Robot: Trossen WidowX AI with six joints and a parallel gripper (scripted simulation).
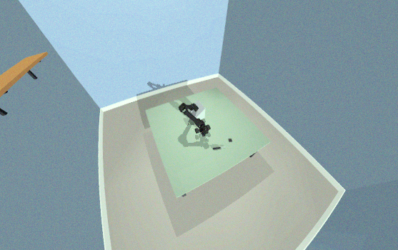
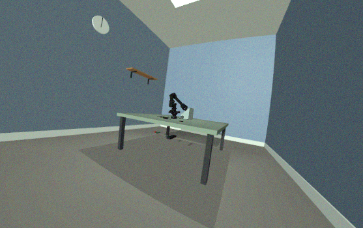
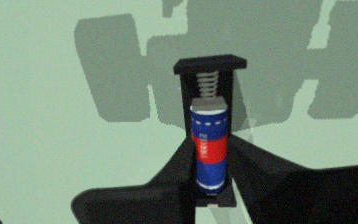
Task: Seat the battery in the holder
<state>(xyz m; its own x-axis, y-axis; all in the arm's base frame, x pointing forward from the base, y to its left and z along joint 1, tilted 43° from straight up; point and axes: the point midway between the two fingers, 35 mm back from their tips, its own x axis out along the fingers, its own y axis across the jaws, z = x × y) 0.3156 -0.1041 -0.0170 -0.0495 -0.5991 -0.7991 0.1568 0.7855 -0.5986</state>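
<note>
My gripper tip is now 10 mm below the battery.
</note>
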